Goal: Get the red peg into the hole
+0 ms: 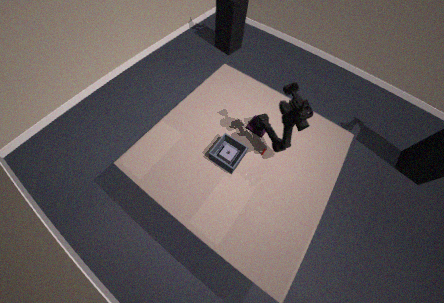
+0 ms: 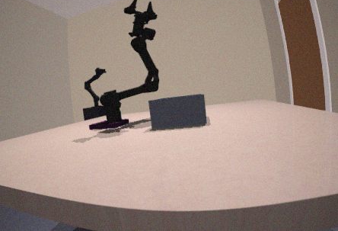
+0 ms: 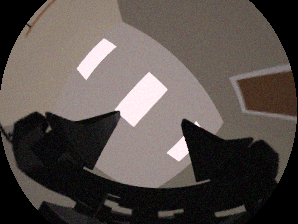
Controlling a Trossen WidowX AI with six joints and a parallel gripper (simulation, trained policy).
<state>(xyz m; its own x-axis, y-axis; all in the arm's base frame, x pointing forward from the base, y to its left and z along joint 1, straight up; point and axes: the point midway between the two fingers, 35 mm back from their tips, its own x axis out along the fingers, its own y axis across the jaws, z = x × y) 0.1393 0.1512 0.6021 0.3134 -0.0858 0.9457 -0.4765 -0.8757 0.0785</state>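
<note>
Now: the red peg 10 mm to the right of my gripper tip and 610 mm below it. Round my gripper tip: grey-blue box (180 mm ahead, 180 mm to the right, 630 mm below).
</note>
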